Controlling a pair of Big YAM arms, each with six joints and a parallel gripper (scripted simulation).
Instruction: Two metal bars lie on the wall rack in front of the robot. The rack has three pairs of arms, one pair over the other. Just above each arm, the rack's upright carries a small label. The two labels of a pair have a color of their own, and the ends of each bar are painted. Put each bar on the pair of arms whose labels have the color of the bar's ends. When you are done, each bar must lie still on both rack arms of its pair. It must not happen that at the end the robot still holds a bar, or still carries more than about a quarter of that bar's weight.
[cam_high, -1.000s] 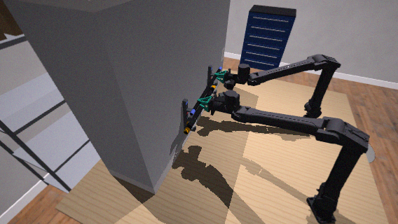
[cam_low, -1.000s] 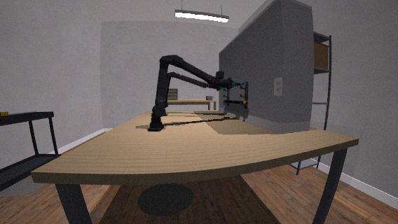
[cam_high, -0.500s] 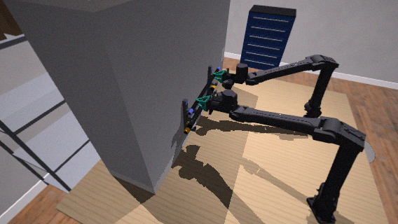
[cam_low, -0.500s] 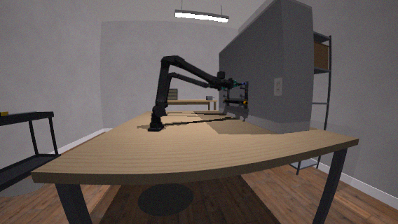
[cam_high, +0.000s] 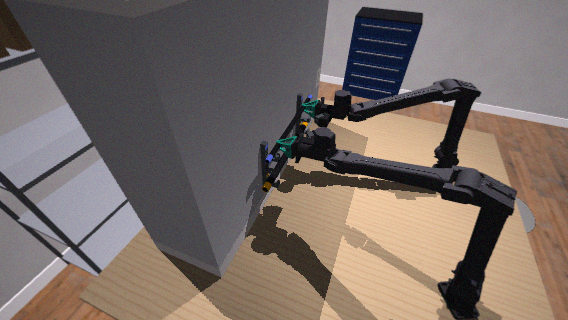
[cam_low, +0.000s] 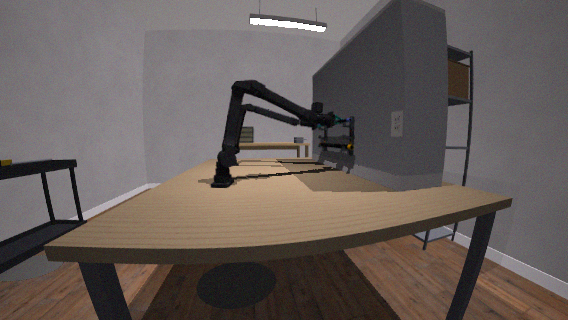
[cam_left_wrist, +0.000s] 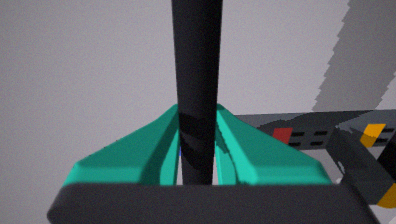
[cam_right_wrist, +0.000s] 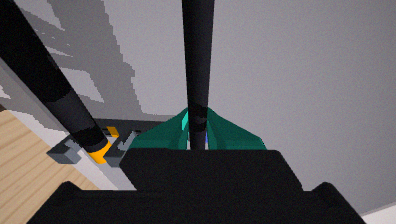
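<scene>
Now: left hand 10 mm past the blue-ended bar and 150 mm to the left of it. Round my left hand: orange-ended bar: 10 mm ahead, 150 mm to the right, 170 mm below; then grey wall block: 190 mm ahead, 190 mm to the right, 110 mm above.
</scene>
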